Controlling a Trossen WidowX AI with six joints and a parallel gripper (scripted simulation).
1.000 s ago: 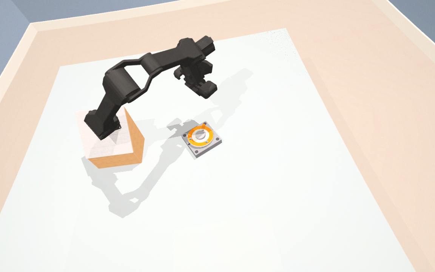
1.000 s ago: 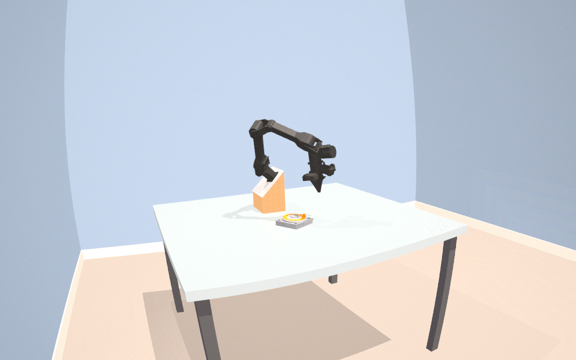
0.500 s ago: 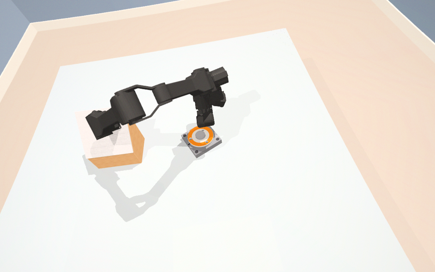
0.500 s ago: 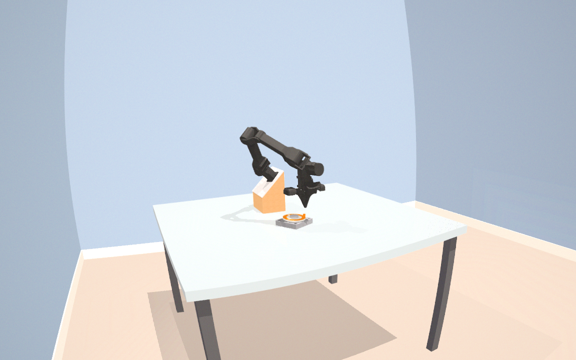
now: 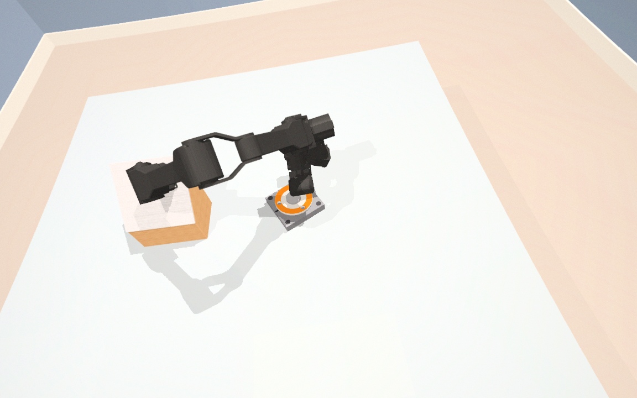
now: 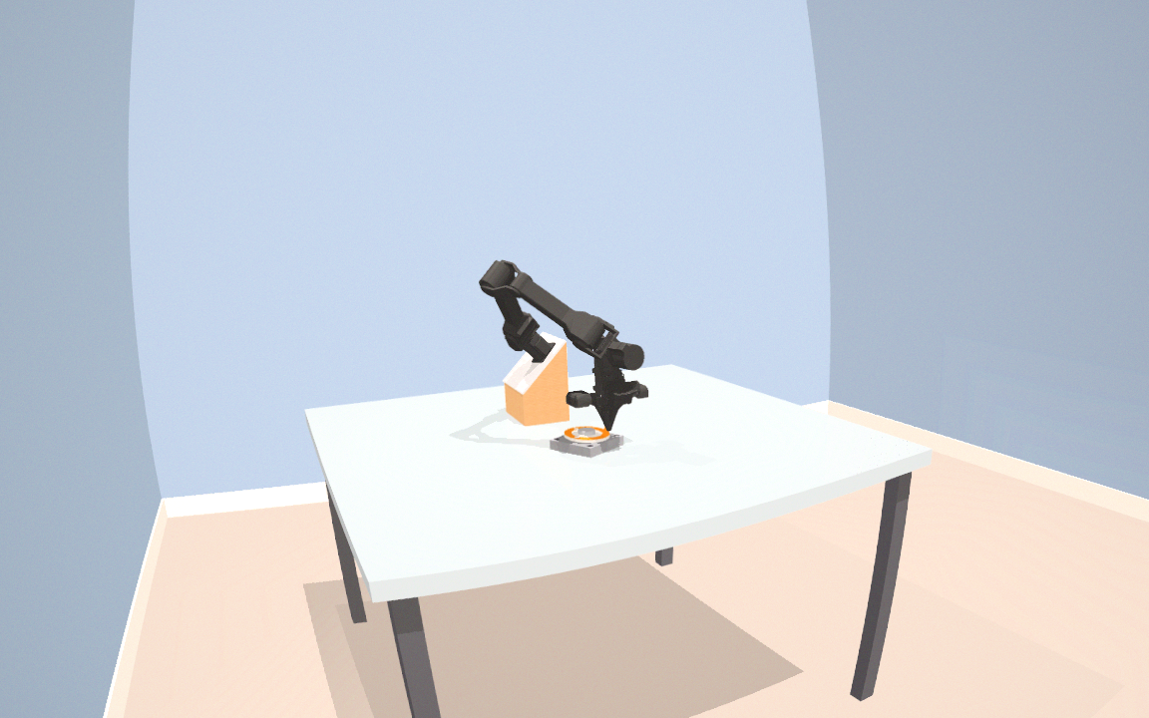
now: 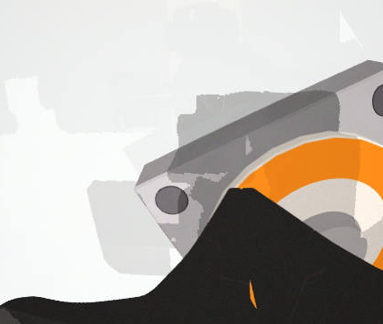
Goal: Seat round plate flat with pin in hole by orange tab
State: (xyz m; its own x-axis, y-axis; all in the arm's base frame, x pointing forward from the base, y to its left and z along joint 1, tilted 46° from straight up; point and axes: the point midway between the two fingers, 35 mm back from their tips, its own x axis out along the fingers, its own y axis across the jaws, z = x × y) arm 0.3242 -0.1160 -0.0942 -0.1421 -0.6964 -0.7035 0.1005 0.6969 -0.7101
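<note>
My gripper tip is now 4 cm to the left of the grey base, 4 cm past it and 2 cm above it.
</note>
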